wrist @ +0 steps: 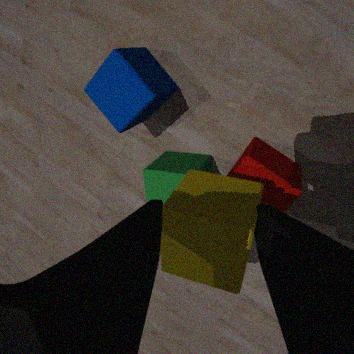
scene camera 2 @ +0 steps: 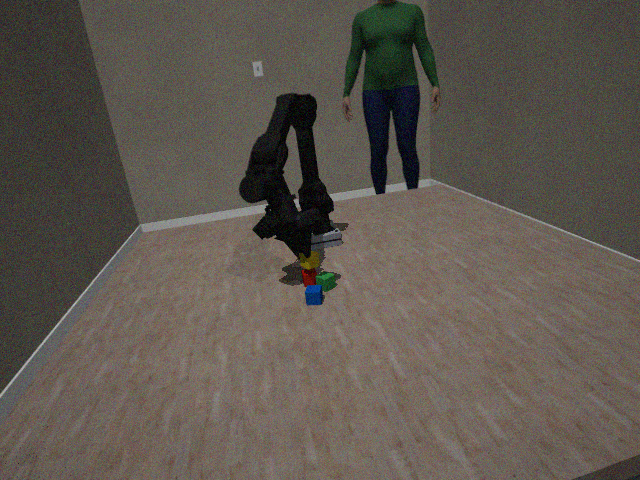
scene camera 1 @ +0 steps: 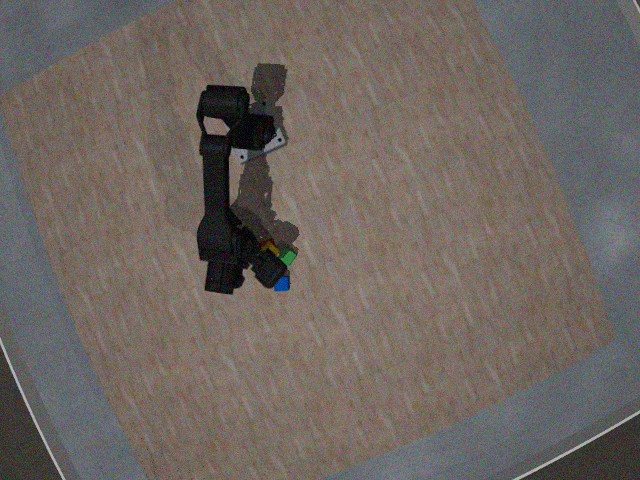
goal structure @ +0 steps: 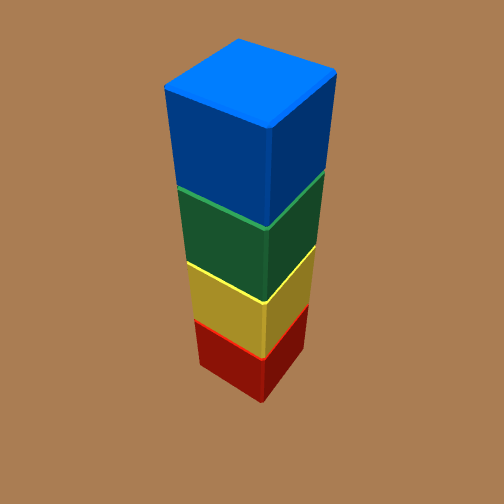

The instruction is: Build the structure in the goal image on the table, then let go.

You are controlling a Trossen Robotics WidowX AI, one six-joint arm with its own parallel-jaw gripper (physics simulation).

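Note:
My gripper (scene camera 2: 306,255) (wrist: 208,213) is shut on the yellow cube (scene camera 1: 270,249) (scene camera 2: 310,260) (wrist: 209,227), which is raised above the table and slightly tilted in the wrist view. The red cube (scene camera 1: 266,241) (scene camera 2: 308,277) (wrist: 267,172) is on the table, low behind the yellow one and partly hidden by it. The green cube (scene camera 1: 287,257) (scene camera 2: 325,281) (wrist: 170,182) lies beside the red one, partly hidden in the wrist view by the yellow cube and a finger. The blue cube (scene camera 1: 281,284) (scene camera 2: 313,295) (wrist: 120,90) stands apart from the green one. In scene camera 1 the arm hides the fingers.
The arm's light grey base plate (scene camera 1: 279,140) (scene camera 2: 333,238) is behind the cubes. The arm's shadow falls on the wood-grain table top (scene camera 1: 413,258) (scene camera 2: 413,361) near the cubes. A person in a green top (scene camera 2: 390,46) stands at the back near the wall.

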